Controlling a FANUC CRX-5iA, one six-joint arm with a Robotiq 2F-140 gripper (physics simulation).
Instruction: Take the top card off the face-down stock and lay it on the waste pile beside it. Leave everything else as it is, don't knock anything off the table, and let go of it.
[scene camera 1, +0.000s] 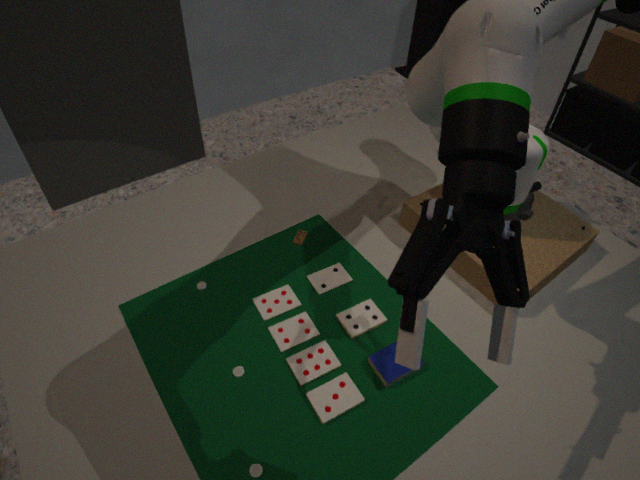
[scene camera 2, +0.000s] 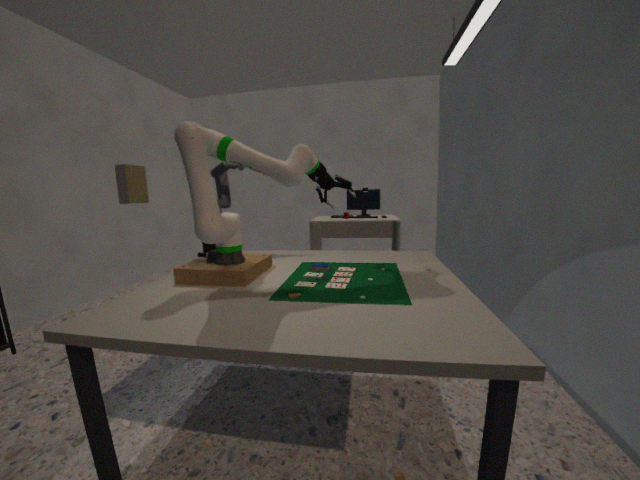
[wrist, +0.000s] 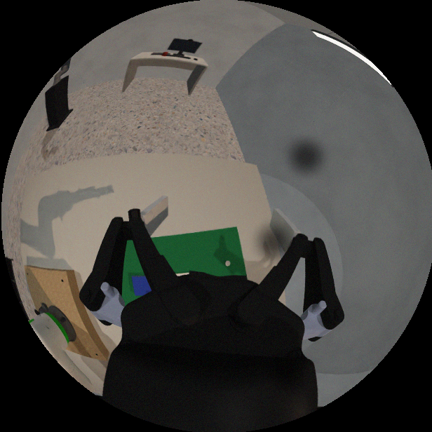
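Where they show: gripper, fingertip midpoint: (scene camera 1: 457, 363) (scene camera 2: 344, 202); arm's base at its link origin: (scene camera 2: 230, 262).
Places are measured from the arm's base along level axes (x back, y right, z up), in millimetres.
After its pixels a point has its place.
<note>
The face-down stock (scene camera 1: 383, 363) {y -215, x -435, z -51 mm} (scene camera 2: 320, 267) {y -196, x -415, z -54 mm} (wrist: 141, 285) is a low blue-topped stack on the green mat (scene camera 1: 232, 413) {y -180, x -727, z -72 mm} (scene camera 2: 385, 291) {y 33, x -777, z -72 mm} (wrist: 185, 252). Beside it lies a face-up pile showing four black dots (scene camera 1: 361, 318) {y -100, x -417, z -63 mm} (scene camera 2: 313, 275) {y -81, x -419, z -63 mm}, which appears to be the waste pile. My gripper (scene camera 1: 454, 361) {y -377, x -501, z 276 mm} (scene camera 2: 343, 200) {y -377, x -501, z 276 mm} (wrist: 219, 210) is wide open and empty, raised well above the table. In scene camera 1 one finger covers part of the stock. The waste pile is hidden behind the gripper in the wrist view.
A card with two black dots (scene camera 1: 329, 277) {y 32, x -427, z -69 mm} (scene camera 2: 306, 284) {y 37, x -431, z -69 mm} lies past the waste pile. A row of several red-dotted cards (scene camera 1: 312, 363) {y -151, x -555, z -66 mm} runs alongside. A small orange piece (scene camera 1: 300, 237) {y 173, x -437, z -64 mm} (scene camera 2: 294, 295) {y 187, x -441, z -65 mm} and white discs (scene camera 1: 238, 371) {y -107, x -691, z -68 mm} lie on the mat. The arm stands on a wooden base (scene camera 1: 558, 237) {y -136, x 119, z -2 mm} (scene camera 2: 206, 274) {y 159, x 14, z -20 mm}.
</note>
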